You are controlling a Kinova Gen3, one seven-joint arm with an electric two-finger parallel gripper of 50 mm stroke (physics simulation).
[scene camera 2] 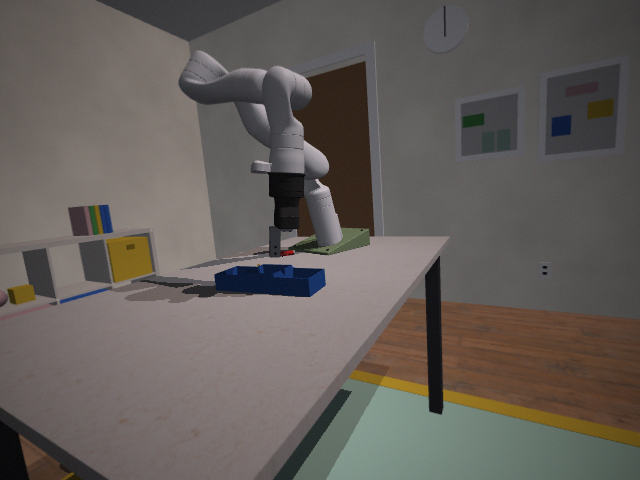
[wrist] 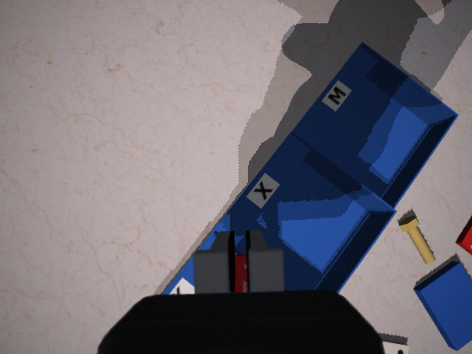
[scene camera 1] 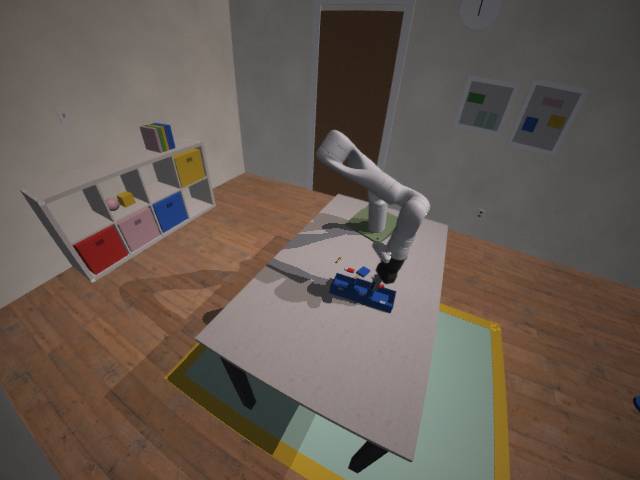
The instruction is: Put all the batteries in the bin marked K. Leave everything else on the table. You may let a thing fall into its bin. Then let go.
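Places are measured from the arm's base along level axes (x right, y ahead, z up), in metres.
Pixels of known places: gripper, fingertip midpoint: [scene camera 2: 274, 256] [wrist: 240, 251] [scene camera 1: 373, 288]; arm's base, origin of the base link: [scene camera 2: 329, 241] [scene camera 1: 376, 227].
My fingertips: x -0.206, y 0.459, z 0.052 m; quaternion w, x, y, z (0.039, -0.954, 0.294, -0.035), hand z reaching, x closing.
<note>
For each thing: its top centre in the pictures, then the offset to it from my fingertips. "*": a spot on its surface instead.
- red battery, middle of its top: [wrist: 242, 302] [scene camera 2: 284, 251] [scene camera 1: 379, 286] dx -0.013, dy -0.019, dz +0.009 m
- blue tray, middle of its top: [wrist: 305, 222] [scene camera 2: 267, 268] [scene camera 1: 363, 287] dx +0.042, dy -0.012, dz -0.035 m
- bin marked K, surface spot: [wrist: 188, 272] * dx -0.035, dy +0.006, dz -0.046 m
- blue block, middle of its top: [wrist: 458, 306] [scene camera 1: 363, 270] dx +0.102, dy -0.132, dz -0.071 m
- red USB stick, middle of its top: [scene camera 1: 349, 269] dx +0.157, dy -0.102, dz -0.073 m
- white piece, surface spot: [wrist: 396, 345] * dx +0.049, dy -0.126, dz -0.074 m
My gripper [scene camera 1: 374, 286] [scene camera 2: 275, 254] [wrist: 240, 251] points down and is shut on a red battery [scene camera 1: 382, 286] [scene camera 2: 287, 252] [wrist: 241, 273]. Its end sticks out beside the fingers in scene camera 2. The blue tray [scene camera 1: 356, 300] [scene camera 2: 263, 285] [wrist: 422, 160] has three bins, marked M, X and K. In the wrist view the fingers overlap the tray where X meets K. They are above the table, near the back of the tray's K end. The bin marked K [scene camera 1: 379, 297] [wrist: 188, 272] is partly hidden behind the gripper in the wrist view, and part of its label shows.
Behind the tray lie a brass bolt [scene camera 1: 356, 276] [wrist: 420, 242], a blue block [scene camera 1: 363, 271] [wrist: 450, 305] and a red USB stick [scene camera 1: 350, 270] [wrist: 467, 240]. Another brass bolt [scene camera 1: 338, 259] lies farther back. Part of a white piece [wrist: 396, 345] shows at the wrist view's bottom edge.
</note>
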